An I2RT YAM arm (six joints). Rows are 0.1 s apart.
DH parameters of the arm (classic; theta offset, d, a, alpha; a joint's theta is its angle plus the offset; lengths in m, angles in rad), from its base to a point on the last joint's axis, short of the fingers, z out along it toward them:
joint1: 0 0.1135 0.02 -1.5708
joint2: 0 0 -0.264 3.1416
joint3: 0.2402 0 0.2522 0
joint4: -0.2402 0 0.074 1.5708
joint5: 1.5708 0 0 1.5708
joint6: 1.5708 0.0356 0 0
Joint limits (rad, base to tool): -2.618..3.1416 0..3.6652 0..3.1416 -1.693..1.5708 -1.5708..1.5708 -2.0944..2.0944
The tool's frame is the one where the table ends.
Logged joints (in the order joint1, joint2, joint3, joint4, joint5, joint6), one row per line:
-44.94 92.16 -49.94 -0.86 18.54 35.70
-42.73 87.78 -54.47 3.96 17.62 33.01
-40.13 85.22 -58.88 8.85 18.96 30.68
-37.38 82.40 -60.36 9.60 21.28 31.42
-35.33 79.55 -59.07 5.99 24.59 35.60
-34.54 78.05 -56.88 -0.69 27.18 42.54
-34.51 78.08 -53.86 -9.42 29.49 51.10
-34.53 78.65 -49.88 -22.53 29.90 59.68
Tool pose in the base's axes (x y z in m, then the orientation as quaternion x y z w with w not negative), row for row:
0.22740 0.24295 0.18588 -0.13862 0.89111 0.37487 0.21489
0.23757 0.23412 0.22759 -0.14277 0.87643 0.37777 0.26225
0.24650 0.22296 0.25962 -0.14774 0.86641 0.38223 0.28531
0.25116 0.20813 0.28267 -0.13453 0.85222 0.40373 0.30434
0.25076 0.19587 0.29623 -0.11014 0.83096 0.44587 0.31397
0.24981 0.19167 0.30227 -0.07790 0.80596 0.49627 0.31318
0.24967 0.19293 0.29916 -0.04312 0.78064 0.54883 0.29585
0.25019 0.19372 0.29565 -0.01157 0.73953 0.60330 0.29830
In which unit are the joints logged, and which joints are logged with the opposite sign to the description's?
The joints are logged in degrees. Opposite sign: joint1, joint3, joint4, joint5.
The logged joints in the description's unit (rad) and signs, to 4 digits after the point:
0.7844 1.6085 0.8716 0.0150 -0.3236 0.6231
0.7458 1.5321 0.9507 -0.0691 -0.3075 0.5761
0.7004 1.4874 1.0276 -0.1545 -0.3309 0.5355
0.6524 1.4382 1.0535 -0.1676 -0.3714 0.5484
0.6166 1.3884 1.0310 -0.1045 -0.4292 0.6213
0.6028 1.3622 0.9927 0.0120 -0.4744 0.7425
0.6023 1.3628 0.9400 0.1644 -0.5147 0.8919
0.6027 1.3727 0.8706 0.3932 -0.5219 1.0416

